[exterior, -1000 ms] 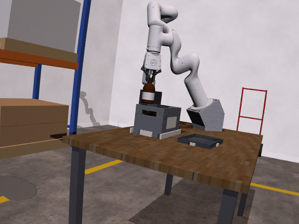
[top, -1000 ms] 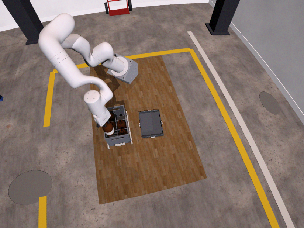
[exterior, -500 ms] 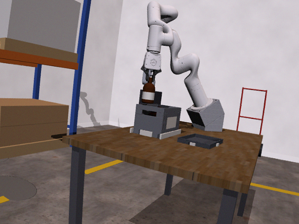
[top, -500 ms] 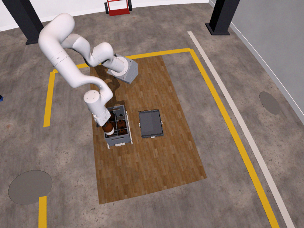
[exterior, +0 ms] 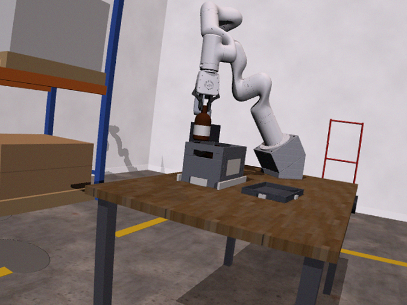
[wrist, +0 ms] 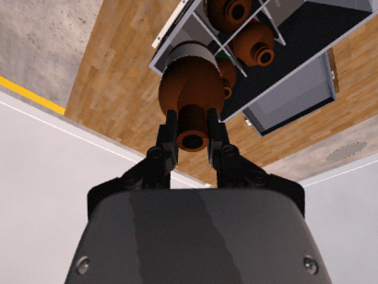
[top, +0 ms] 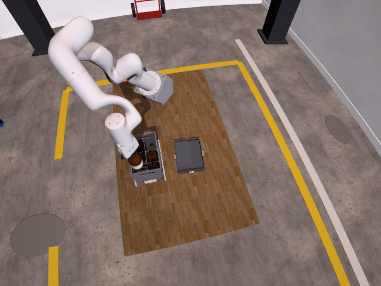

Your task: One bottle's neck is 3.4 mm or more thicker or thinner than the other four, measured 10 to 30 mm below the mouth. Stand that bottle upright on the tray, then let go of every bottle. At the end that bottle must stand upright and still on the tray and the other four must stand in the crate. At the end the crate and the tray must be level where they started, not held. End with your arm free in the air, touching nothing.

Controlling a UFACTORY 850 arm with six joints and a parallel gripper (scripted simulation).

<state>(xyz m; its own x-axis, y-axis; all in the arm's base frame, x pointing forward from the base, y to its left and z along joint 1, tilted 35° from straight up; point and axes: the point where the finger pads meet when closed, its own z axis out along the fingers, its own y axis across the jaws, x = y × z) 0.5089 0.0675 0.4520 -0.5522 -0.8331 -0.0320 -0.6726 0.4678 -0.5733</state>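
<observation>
My hand is 7 cm above the bottle. Also, from my hand: grey divided crate: 9 cm behind, 4 cm to the left, 25 cm below; grey tray: 12 cm behind, 33 cm to the left, 32 cm below.
</observation>
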